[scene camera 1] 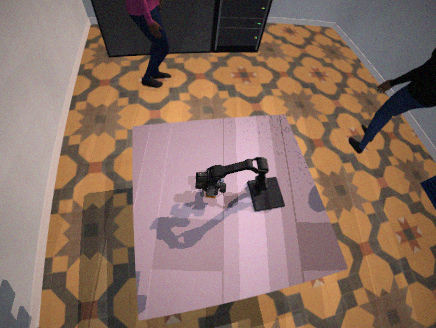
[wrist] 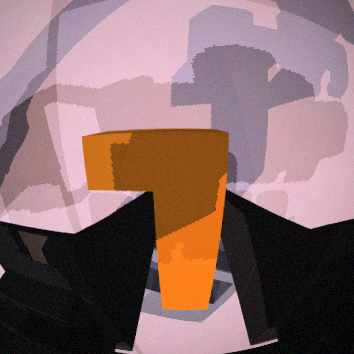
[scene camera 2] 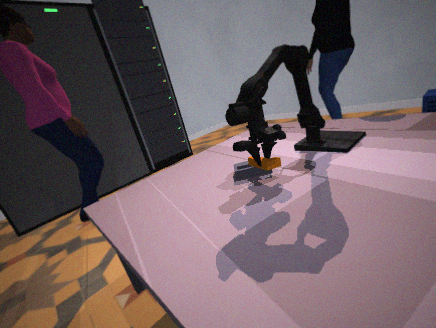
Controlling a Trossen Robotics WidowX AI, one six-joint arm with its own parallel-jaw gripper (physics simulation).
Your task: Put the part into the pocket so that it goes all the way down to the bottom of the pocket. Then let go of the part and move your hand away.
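Places are measured from the arm's base along level axes (x left, y back, z up), in metres.
Pixels of known places: gripper, fingertip midpoint: (wrist: 186, 195) (scene camera 2: 264, 165); arm's base, link origin: (scene camera 1: 259, 186) (scene camera 2: 313, 140).
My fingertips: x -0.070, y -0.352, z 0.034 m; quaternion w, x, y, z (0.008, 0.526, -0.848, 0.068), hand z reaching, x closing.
Ahead of a thing's pixels: the offset from my fingertips to its top centre. Level surfaces: height alone.
The part is an orange L-shaped block {dx -0.011, dy +0.023, dz +0.023 m} (scene camera 1: 210, 196) (scene camera 2: 272, 163) (wrist: 172, 160). My gripper (scene camera 2: 263, 159) (wrist: 186, 195) is shut on its long leg, one black finger on each side, and the short leg points left in the wrist view. The grey-blue pocket block {dx -0.089, dy +0.060, dz -0.022 m} (scene camera 2: 243, 171) (wrist: 220, 291) shows just left of the part in scene camera 2. In the wrist view, pieces of it show on both sides of the leg's lower end, beyond the part. The part and fingers hide most of the pocket. The part appears outside the pocket, close to the table; its exact height cannot be told.
The arm's black base plate (scene camera 1: 272, 199) (scene camera 2: 332, 141) stands on the pale pink table {dz -0.058 m} (scene camera 1: 175, 295) (scene camera 2: 165, 215). Arm shadows fall across the table. Two people and a dark cabinet (scene camera 1: 160, 30) (scene camera 2: 55, 125) stand beyond the table's edges.
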